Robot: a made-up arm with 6 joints.
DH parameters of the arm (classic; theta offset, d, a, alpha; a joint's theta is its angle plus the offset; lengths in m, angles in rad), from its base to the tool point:
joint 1: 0 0.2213 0 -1.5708
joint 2: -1.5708 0 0.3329 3.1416
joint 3: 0 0 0 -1.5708
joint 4: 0 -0.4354 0 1.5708
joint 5: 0 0.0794 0 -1.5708
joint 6: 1.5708 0 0 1.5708
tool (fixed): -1.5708 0 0 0
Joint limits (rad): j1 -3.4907..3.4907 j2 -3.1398..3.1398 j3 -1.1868..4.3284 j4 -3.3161..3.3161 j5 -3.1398..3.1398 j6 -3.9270..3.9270
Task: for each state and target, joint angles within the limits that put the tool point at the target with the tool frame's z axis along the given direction. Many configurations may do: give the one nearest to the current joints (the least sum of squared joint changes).
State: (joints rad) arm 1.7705 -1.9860 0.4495 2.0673 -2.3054 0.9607
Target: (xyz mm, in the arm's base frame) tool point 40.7 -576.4 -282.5 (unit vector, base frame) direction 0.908 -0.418 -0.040
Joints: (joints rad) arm 1.7242 -2.4527 1.1399 2.2178 -2.3823 0.7280
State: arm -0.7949 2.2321 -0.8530 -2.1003 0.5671 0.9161
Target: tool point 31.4 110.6 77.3 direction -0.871 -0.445 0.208
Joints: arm -1.3187 1.7201 -1.0805 -2.3897 0.3497 0.6587
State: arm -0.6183 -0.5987 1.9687 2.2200 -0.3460 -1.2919
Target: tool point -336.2 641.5 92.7 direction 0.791 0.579 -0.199
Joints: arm -1.0017 -1.3833 2.0965 2.4773 -0.2572 -1.0618
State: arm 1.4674 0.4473 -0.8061 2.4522 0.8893 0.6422
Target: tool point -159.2 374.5 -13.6 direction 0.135 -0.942 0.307
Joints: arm 1.8358 0.9798 -0.4279 2.3459 0.5775 0.5808
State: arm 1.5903 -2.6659 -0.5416 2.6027 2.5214 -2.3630
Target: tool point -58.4 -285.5 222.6 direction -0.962 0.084 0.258
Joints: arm 1.6108 -3.1377 -0.9534 2.6441 2.9366 -2.3328
